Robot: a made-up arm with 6 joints.
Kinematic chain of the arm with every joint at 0, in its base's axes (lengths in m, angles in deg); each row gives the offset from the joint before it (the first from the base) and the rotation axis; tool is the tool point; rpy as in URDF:
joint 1: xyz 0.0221 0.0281 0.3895 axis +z
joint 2: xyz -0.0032 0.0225 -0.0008 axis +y
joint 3: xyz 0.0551 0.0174 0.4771 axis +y
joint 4: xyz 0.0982 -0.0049 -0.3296 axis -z
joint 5: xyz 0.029 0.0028 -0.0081 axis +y
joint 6: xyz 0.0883 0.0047 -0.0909 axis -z
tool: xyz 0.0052 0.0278 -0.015 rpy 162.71 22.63 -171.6
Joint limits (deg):
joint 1: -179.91..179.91
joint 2: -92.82..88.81
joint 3: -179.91..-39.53
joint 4: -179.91..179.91
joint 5: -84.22..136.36
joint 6: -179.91..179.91
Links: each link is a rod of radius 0.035 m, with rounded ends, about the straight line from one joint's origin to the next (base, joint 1, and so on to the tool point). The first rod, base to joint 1, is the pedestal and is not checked.
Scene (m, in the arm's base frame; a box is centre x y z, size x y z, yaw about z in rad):
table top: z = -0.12
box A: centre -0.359 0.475 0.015 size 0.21 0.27 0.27 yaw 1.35
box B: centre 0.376 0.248 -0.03 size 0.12 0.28 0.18 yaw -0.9
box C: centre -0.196 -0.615 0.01 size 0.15 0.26 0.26 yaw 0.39
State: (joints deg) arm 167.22 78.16 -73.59 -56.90 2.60 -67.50
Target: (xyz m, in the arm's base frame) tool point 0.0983 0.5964 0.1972
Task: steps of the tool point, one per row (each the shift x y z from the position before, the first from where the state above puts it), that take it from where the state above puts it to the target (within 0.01 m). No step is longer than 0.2 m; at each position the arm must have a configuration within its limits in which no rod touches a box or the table.
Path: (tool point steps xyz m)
1: 0.0530 0.1383 0.0940
2: 0.0982 0.1036 0.0889
3: 0.1239 0.0543 0.0799
4: 0.0581 0.0937 -0.0120
5: 0.0856 0.0805 -0.0112
6: 0.1094 0.0594 -0.0104
7: 0.1274 0.0320 -0.0095

